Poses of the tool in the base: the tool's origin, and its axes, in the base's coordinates. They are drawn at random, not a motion.
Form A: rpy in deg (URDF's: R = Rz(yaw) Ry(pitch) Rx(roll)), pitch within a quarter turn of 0, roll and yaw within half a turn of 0; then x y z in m.
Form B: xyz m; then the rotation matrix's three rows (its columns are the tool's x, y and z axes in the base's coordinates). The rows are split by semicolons. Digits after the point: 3 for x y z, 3 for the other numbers.
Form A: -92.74 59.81 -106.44 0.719 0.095 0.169
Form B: 0.719 0.095 0.169; -0.142 0.198 0.970; -0.482 0.842 -0.243; -0.864 -0.502 -0.024
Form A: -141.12 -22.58 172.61 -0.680 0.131 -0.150
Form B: -0.680 0.131 -0.150; -0.916 -0.139 -0.377; 0.119 0.803 -0.584; 0.384 -0.580 -0.719
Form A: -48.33 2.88 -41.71 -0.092 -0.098 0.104
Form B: -0.092 -0.098 0.104; 0.746 0.414 0.522; -0.665 0.521 0.535; -0.050 -0.746 0.664
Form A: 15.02 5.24 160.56 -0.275 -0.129 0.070
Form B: -0.275 -0.129 0.070; -0.939 -0.344 0.003; 0.331 -0.903 0.274; -0.091 0.258 0.962
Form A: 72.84 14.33 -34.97 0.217 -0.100 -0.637
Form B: 0.217 -0.100 -0.637; 0.794 0.363 -0.488; -0.555 0.106 -0.825; -0.248 0.926 0.286
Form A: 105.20 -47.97 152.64 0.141 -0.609 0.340
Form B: 0.141 -0.609 0.340; -0.595 0.757 0.271; 0.308 -0.097 0.947; 0.743 0.646 -0.176
